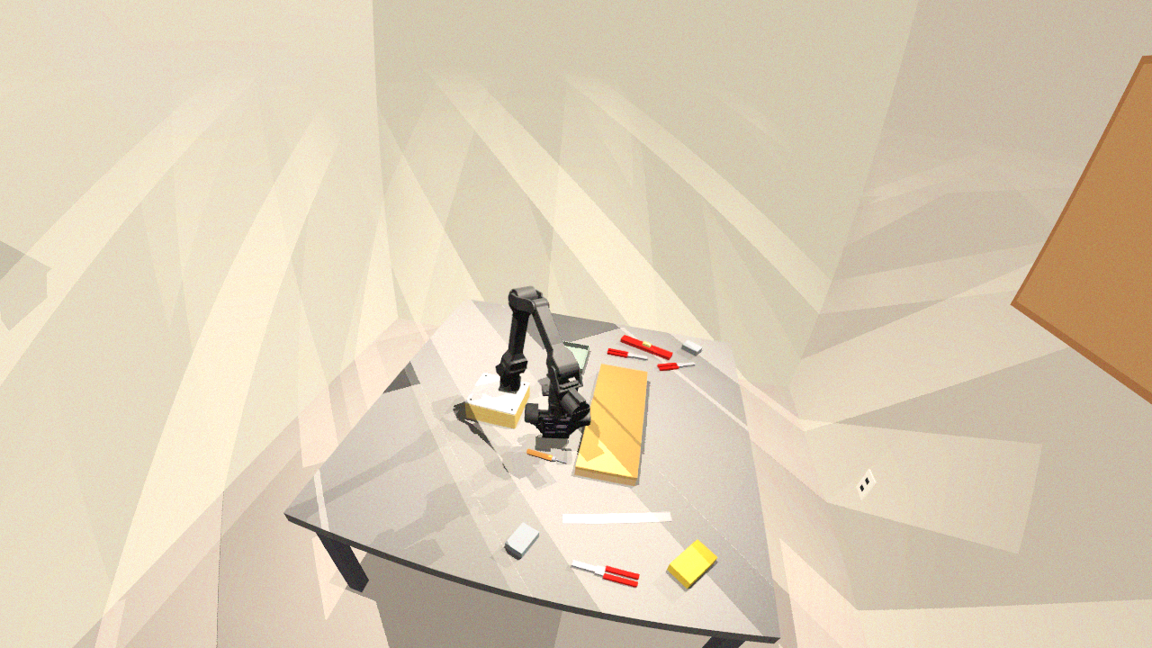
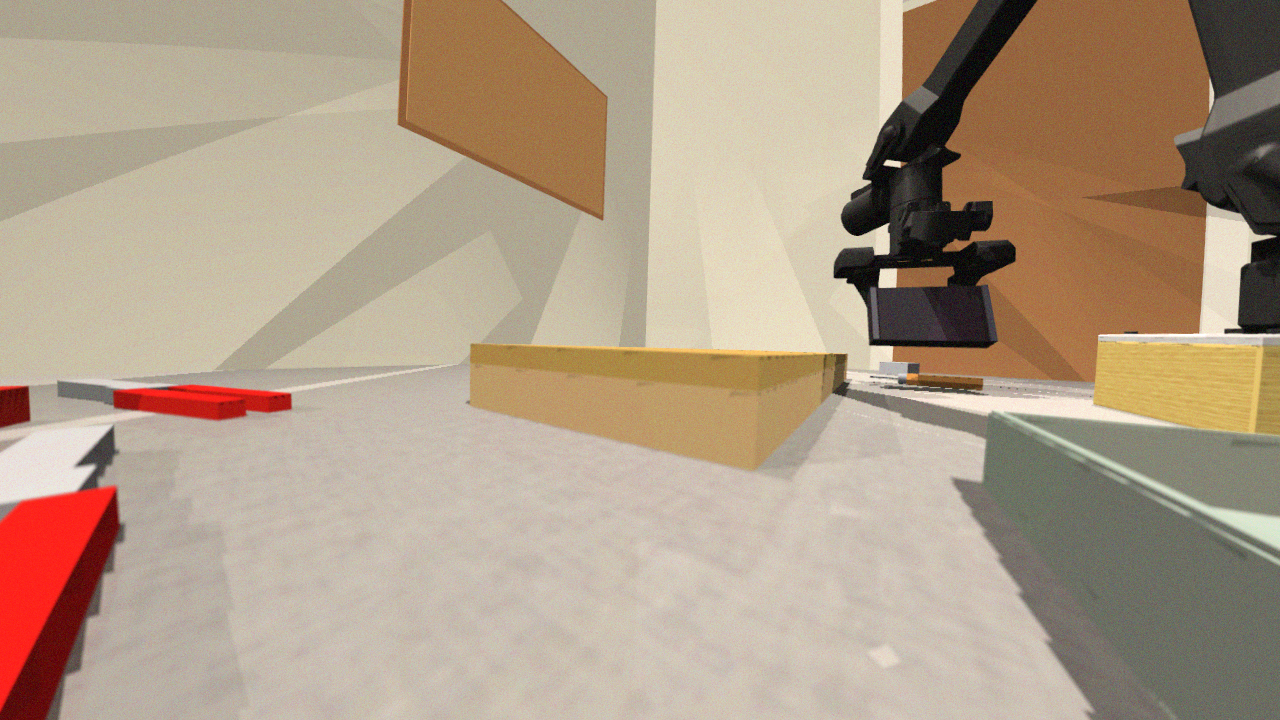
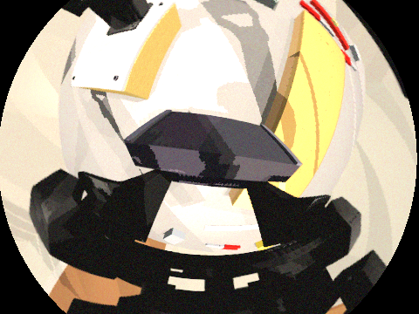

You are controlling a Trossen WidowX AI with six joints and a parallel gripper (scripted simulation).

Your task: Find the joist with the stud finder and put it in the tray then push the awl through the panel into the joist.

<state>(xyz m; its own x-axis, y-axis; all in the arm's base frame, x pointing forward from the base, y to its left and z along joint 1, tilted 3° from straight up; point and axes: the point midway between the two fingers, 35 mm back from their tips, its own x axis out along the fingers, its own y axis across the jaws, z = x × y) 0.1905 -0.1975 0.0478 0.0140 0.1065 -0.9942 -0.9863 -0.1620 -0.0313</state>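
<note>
The stud finder is 10 mm to the left of my gripper tip and 10 mm ahead of it. The rest, counted from my gripper tip: white strip (210 mm to the right, 210 mm ahead, 80 mm below); pale green tray (490 mm to the left, 70 mm below, 10 mm behind); awl (70 mm below, 40 mm to the right, 10 mm behind).
</note>
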